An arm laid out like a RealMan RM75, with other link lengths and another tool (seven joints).
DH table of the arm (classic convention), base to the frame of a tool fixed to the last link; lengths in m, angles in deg. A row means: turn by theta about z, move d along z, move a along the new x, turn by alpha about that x. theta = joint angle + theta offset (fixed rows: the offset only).
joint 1: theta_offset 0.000; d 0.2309; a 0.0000; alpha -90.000
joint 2: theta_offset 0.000; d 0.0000; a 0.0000; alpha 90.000
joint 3: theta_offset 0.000; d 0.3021; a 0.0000; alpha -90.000
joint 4: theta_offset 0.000; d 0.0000; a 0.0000; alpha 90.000
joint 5: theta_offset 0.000; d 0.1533; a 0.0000; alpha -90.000
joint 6: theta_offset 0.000; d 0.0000; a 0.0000; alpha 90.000
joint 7: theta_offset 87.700; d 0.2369; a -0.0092; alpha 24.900
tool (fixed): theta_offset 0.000; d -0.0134; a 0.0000; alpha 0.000
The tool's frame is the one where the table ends.
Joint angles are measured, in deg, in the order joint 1, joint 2, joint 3, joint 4, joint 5, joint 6, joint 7. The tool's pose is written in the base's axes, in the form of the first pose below.
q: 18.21, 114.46, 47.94, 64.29, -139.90, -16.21, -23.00
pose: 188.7 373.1 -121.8 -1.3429 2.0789 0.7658
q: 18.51, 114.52, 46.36, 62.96, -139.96, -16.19, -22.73
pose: 193.5 368.3 -131.2 -1.3589 2.0802 0.7221
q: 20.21, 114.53, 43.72, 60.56, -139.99, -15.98, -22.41
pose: 196.5 364.2 -146.2 -1.4063 2.0643 0.6501
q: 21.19, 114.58, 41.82, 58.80, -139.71, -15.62, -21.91
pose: 201.6 360.4 -156.7 -1.4264 2.0629 0.5933
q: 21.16, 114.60, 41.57, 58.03, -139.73, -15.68, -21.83
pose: 206.4 359.7 -158.3 -1.4207 2.0610 0.5787
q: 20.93, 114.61, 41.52, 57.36, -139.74, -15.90, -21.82
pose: 211.4 359.2 -158.4 -1.4100 2.0597 0.5709
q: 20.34, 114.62, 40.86, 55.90, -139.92, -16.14, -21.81
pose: 223.3 355.0 -161.5 -1.3961 2.0552 0.5386
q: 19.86, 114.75, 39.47, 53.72, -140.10, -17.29, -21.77
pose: 235.3 349.0 -166.1 -1.3915 2.0447 0.5062
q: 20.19, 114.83, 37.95, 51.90, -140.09, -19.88, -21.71
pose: 236.1 347.6 -167.1 -1.4103 2.0257 0.5163
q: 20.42, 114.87, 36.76, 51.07, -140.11, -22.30, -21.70
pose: 232.0 346.6 -166.7 -1.4336 2.0117 0.5417
